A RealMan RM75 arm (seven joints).
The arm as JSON. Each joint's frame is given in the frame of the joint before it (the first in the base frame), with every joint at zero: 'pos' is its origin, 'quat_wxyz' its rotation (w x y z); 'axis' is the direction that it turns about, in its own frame. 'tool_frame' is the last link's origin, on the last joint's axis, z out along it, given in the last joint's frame.
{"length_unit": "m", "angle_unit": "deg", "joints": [
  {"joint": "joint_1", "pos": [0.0, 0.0, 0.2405], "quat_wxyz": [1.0, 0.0, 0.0, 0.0], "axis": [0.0, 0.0, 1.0]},
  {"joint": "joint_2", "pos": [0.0, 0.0, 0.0], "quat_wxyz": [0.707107, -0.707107, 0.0, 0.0], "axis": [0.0, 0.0, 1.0]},
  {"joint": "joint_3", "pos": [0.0, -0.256, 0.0], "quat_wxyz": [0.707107, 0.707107, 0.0, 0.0], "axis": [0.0, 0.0, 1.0]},
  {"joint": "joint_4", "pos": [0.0, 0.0, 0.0], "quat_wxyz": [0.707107, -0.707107, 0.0, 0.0], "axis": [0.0, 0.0, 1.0]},
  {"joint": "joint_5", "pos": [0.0, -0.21, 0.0], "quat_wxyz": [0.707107, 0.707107, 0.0, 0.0], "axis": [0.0, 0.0, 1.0]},
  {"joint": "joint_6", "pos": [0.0, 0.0, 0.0], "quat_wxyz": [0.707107, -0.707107, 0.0, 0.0], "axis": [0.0, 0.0, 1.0]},
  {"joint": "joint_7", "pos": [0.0, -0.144, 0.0], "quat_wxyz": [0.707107, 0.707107, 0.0, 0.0], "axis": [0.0, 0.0, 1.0]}
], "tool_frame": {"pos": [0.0, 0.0, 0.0], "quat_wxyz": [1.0, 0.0, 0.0, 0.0]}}
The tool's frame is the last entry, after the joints.
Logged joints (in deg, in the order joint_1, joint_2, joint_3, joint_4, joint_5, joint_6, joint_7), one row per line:
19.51, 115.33, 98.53, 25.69, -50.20, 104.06, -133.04
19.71, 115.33, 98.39, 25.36, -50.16, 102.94, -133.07
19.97, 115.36, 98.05, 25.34, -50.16, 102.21, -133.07
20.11, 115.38, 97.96, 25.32, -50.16, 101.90, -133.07
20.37, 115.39, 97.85, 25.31, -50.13, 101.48, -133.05
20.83, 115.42, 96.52, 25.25, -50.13, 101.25, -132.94
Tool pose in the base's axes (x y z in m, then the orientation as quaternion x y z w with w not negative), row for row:
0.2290, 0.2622, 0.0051, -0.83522, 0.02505, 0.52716, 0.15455
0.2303, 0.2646, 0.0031, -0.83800, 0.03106, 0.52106, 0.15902
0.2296, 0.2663, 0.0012, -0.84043, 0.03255, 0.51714, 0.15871
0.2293, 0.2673, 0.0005, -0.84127, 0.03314, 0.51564, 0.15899
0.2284, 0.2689, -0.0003, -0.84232, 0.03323, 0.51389, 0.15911
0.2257, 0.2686, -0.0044, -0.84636, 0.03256, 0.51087, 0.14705
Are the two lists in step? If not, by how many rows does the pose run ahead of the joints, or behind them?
They are in step.
